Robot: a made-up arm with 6 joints.
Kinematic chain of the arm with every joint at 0, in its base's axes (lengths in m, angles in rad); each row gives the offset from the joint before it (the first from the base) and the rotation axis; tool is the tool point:
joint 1: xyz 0 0 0.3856 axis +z
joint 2: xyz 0 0 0 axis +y
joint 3: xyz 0 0 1.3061 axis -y
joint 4: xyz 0 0 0 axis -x
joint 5: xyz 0.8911 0 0 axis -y
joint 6: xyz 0 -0.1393 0 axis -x
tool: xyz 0 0 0
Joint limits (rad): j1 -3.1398..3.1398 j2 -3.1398..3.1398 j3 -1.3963..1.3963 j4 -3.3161..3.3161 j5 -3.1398..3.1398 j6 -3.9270..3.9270
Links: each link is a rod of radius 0.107 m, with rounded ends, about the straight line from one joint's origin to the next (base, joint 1, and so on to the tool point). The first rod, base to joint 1, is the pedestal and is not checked.
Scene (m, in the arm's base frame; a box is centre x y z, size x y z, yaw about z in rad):
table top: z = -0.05
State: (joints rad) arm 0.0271 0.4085 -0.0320 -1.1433 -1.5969 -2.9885
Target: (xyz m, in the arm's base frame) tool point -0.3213 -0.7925 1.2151
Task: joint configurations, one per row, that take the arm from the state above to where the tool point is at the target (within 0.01 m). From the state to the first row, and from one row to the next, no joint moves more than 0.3 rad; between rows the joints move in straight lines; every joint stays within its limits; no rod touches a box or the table.
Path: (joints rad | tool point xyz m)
1: -0.2422 0.3598 -0.0794 -1.1126 -1.5969 -2.9885 | 1.1631 -0.3508 1.1161
2: -0.5116 0.3111 -0.1267 -1.0819 -1.5969 -2.9885 | 0.9748 -0.6224 1.1398
3: -0.7809 0.2623 -0.1741 -1.0512 -1.5969 -2.9885 | 0.7292 -0.8200 1.1608
4: -1.0502 0.2136 -0.2214 -1.0206 -1.5969 -2.9885 | 0.4516 -0.9341 1.1788
5: -1.3196 0.1649 -0.2688 -0.9899 -1.5969 -2.9885 | 0.1681 -0.9625 1.1938
6: -1.5889 0.1162 -0.3162 -0.9592 -1.5969 -2.9885 | -0.0965 -0.9111 1.2059
7: -1.8582 0.0675 -0.3635 -0.9285 -1.5969 -2.9885 | -0.3213 -0.7925 1.2151

